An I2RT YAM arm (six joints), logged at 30 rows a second.
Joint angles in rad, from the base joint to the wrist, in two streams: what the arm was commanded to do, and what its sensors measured. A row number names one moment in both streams.
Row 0, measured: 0.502 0.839 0.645 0.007 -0.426 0.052
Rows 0 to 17, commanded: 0.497 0.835 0.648 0.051 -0.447 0.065; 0.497 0.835 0.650 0.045 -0.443 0.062; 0.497 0.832 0.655 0.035 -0.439 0.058; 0.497 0.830 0.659 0.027 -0.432 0.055; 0.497 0.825 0.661 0.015 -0.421 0.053; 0.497 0.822 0.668 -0.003 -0.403 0.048; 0.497 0.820 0.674 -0.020 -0.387 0.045; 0.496 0.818 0.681 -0.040 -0.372 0.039; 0.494 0.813 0.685 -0.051 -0.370 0.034; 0.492 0.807 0.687 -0.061 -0.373 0.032; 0.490 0.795 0.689 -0.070 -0.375 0.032; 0.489 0.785 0.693 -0.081 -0.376 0.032; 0.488 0.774 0.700 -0.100 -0.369 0.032; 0.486 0.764 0.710 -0.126 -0.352 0.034; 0.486 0.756 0.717 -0.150 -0.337 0.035; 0.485 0.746 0.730 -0.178 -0.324 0.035; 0.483 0.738 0.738 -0.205 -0.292 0.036; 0.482 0.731 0.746 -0.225 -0.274 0.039
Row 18, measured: 0.488 0.762 0.684 -0.161 -0.343 0.041
